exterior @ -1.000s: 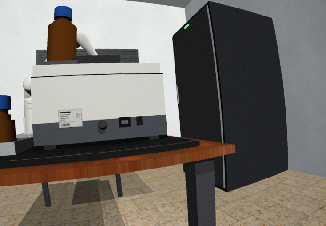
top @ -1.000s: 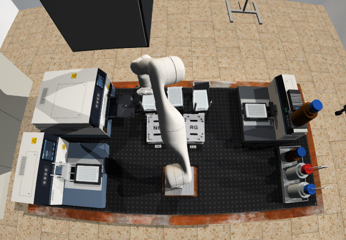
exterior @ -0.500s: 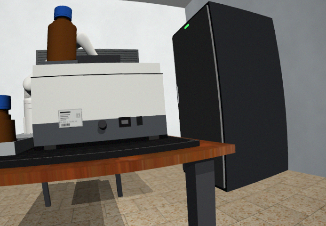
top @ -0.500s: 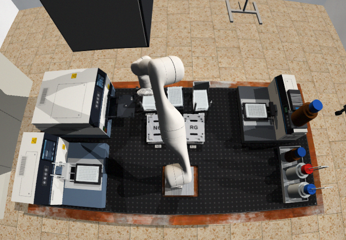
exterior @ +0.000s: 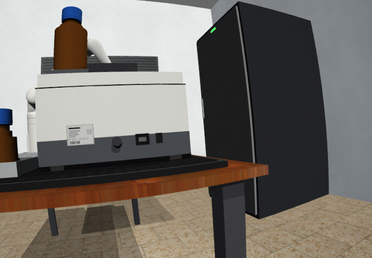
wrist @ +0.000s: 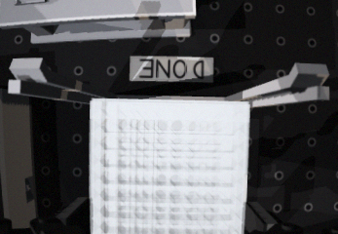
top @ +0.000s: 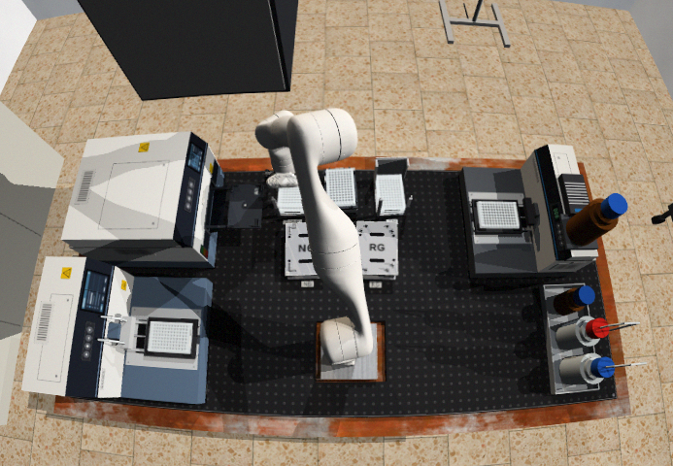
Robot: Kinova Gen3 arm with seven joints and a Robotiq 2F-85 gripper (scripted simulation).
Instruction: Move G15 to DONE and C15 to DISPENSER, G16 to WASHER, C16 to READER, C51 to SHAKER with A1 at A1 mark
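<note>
Right now the DONE label is 90 mm behind my hand and 60 mm below it. Also, from my hand: N6 nest label: 290 mm behind, 50 mm to the right, 60 mm below.
</note>
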